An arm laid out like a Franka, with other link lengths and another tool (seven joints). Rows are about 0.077 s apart.
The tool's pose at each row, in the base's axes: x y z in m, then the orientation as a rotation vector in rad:
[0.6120 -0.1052 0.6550 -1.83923 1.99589 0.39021]
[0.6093 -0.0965 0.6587 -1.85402 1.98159 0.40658]
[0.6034 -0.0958 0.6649 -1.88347 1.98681 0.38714]
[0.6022 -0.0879 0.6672 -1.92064 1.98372 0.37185]
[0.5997 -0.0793 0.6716 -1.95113 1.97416 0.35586]
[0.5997 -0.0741 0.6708 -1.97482 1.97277 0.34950]
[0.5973 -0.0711 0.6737 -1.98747 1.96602 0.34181]
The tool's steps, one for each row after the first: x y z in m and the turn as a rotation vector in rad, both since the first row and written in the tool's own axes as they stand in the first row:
[-0.0093 0.0033 0.0005 -0.01300 -0.00702 -0.01169]
[-0.0124 0.0088 -0.0053 -0.01878 0.01886 -0.02430]
[-0.0204 0.0107 -0.0038 -0.02878 0.04243 -0.04388]
[-0.0299 0.0137 -0.0040 -0.03304 0.05916 -0.06420]
[-0.0341 0.0142 -0.0009 -0.04186 0.07343 -0.07550]
[-0.0380 0.0167 -0.0023 -0.04231 0.07929 -0.08555]

